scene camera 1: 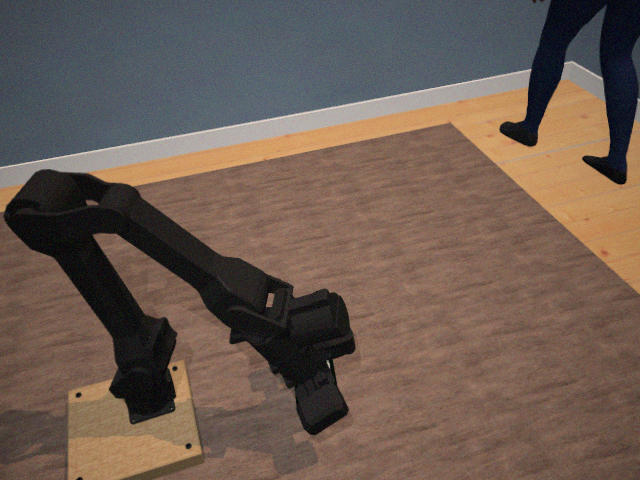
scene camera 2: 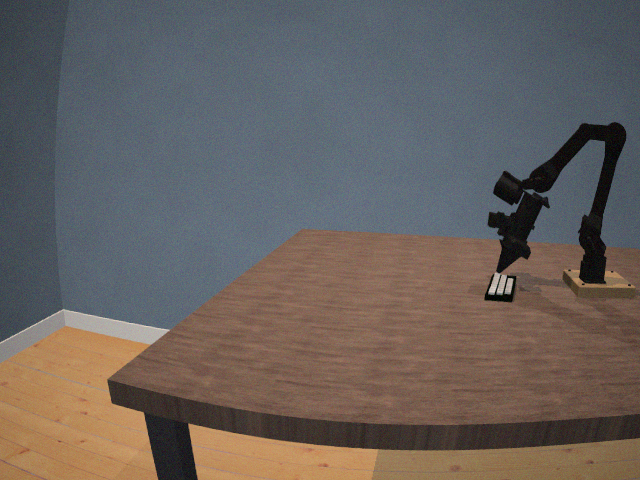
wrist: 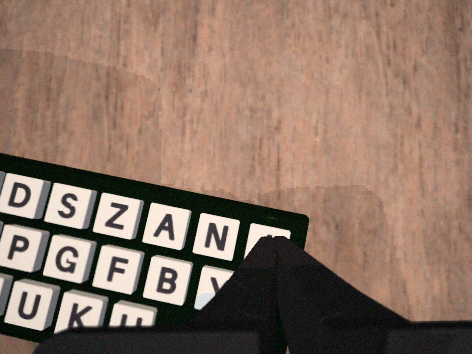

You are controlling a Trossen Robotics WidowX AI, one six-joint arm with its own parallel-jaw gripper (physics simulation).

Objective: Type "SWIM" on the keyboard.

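Where they show: gripper, fingertip midpoint: point(scene camera 2: 497, 272) point(wrist: 272, 248); arm's base, link origin: point(scene camera 1: 150, 400) point(scene camera 2: 592, 280).
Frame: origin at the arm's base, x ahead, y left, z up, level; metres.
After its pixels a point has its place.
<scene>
A small dark keyboard point(scene camera 2: 499, 298) @(z -0.020, x 0.276, y 0.098 m) point(wrist: 300, 227) @(z -0.015, x 0.261, y -0.097 m) with white letter keys lies on the table. In the wrist view its upper row shows D, S point(wrist: 68, 206) @(z -0.010, x 0.272, y -0.012 m), Z, A, N and a corner key point(wrist: 257, 233) @(z -0.010, x 0.260, y -0.081 m) whose letter is almost covered. W and M do not show there. My gripper point(scene camera 2: 498, 271) @(z -0.007, x 0.255, y -0.086 m) point(wrist: 272, 248) @(z -0.007, x 0.255, y -0.086 m) is shut and empty, pointing down. Its fingertips are over the lower part of that corner key, at or very near its top; whether the key is pressed down I cannot tell. The fingers also cover part of Y and the keyboard's lower right. In scene camera 1 the arm hides nearly all of the keyboard.
The arm's wooden base plate point(scene camera 1: 118, 449) @(z 0.000, x -0.052, y -0.066 m) point(scene camera 2: 604, 291) @(z -0.011, x -0.017, y 0.063 m) stands on the brown table point(scene camera 1: 465, 310) @(z -0.026, x 0.546, y 0.010 m) point(scene camera 2: 361, 335) @(z -0.026, x 0.549, y 0.323 m), to the right of the keyboard in scene camera 2. A person's legs point(scene camera 1: 547, 77) show on the floor beyond the table in scene camera 1.
</scene>
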